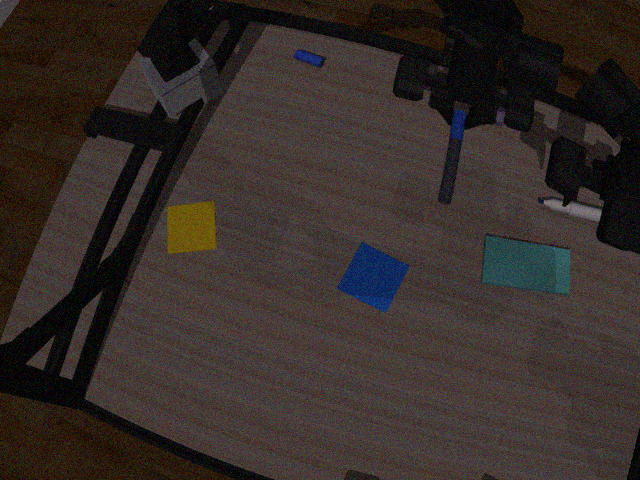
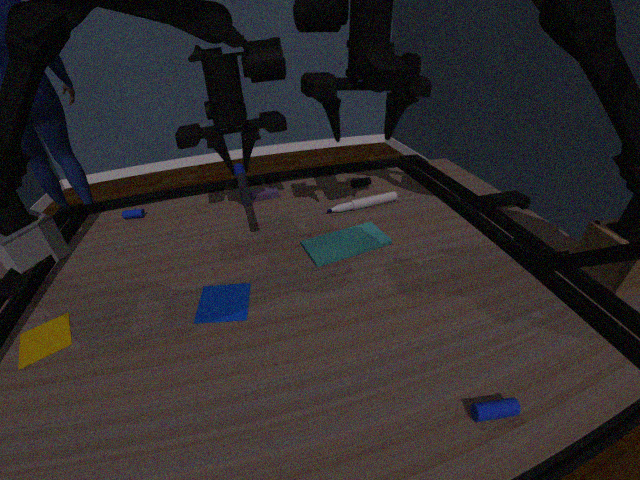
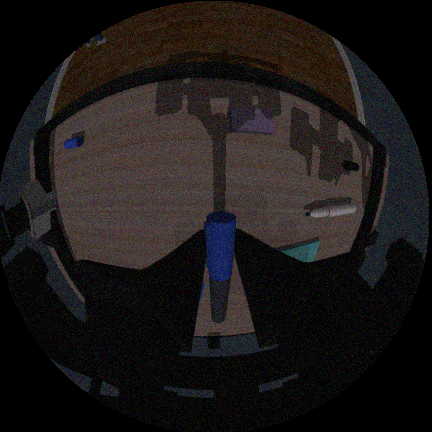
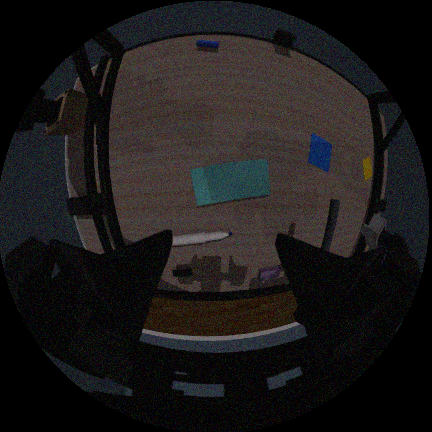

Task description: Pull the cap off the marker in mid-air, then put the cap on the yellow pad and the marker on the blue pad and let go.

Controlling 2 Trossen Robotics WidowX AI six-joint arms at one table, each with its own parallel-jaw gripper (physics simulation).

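Pixels of known places: left gripper, fingertip midpoint: (image 1: 457, 124) (image 2: 239, 173) (image 3: 219, 234); right gripper, fingertip midpoint: (image 1: 589, 215) (image 2: 362, 140) (image 4: 225, 237); left arm's base at its link origin: (image 1: 175, 60) (image 2: 16, 224) (image 3: 24, 213) (image 4: 380, 235); right arm's base at its link origin: (image 2: 633, 234) (image 4: 54, 111).
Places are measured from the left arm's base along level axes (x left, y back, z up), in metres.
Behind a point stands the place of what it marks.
The marker (image 1: 451, 167) {z 0.035, x 0.208, y -0.410 m} (image 2: 242, 188) {z 0.034, x 0.194, y -0.417 m} (image 4: 331, 220) {z 0.031, x 0.204, y -0.423 m} has a dark grey body and a blue cap (image 1: 457, 125) {z 0.038, x 0.258, y -0.366 m} (image 3: 220, 252) {z 0.038, x 0.264, y -0.363 m}. My left gripper (image 1: 459, 109) {z 0.023, x 0.267, y -0.360 m} (image 2: 238, 166) {z 0.023, x 0.267, y -0.360 m} (image 3: 219, 234) {z 0.023, x 0.267, y -0.360 m} is shut on the marker at its blue-capped end and holds it above the table, body pointing away from the fingers. My right gripper (image 2: 362, 138) {z 0.094, x 0.302, y -0.582 m} (image 4: 225, 237) {z 0.094, x 0.302, y -0.582 m} is open and empty, high above the table at the right. The yellow pad (image 1: 191, 227) {z -0.087, x -0.109, y -0.233 m} (image 2: 45, 341) {z -0.087, x -0.112, y -0.238 m} (image 4: 367, 169) {z -0.087, x -0.107, y -0.227 m} and the blue pad (image 1: 373, 276) {z -0.087, x 0.065, y -0.443 m} (image 2: 223, 303) {z -0.087, x 0.062, y -0.446 m} (image 4: 320, 152) {z -0.087, x 0.066, y -0.445 m} lie flat with nothing on them.
A white pen (image 1: 584, 210) {z -0.066, x 0.407, y -0.564 m} (image 2: 369, 200) {z -0.069, x 0.412, y -0.576 m} (image 3: 334, 210) {z -0.066, x 0.405, y -0.552 m} lies near a teal slab (image 1: 522, 265) {z -0.079, x 0.257, y -0.564 m} (image 2: 343, 243) {z -0.080, x 0.256, y -0.567 m} (image 4: 235, 182) {z -0.080, x 0.265, y -0.563 m}. Loose blue cylinders (image 1: 309, 57) (image 2: 495, 409) lie near table edges. A small black cylinder (image 2: 360, 182) {z -0.071, x 0.502, y -0.532 m} and a purple block (image 4: 270, 273) {z -0.073, x 0.384, y -0.332 m} lie at the back.
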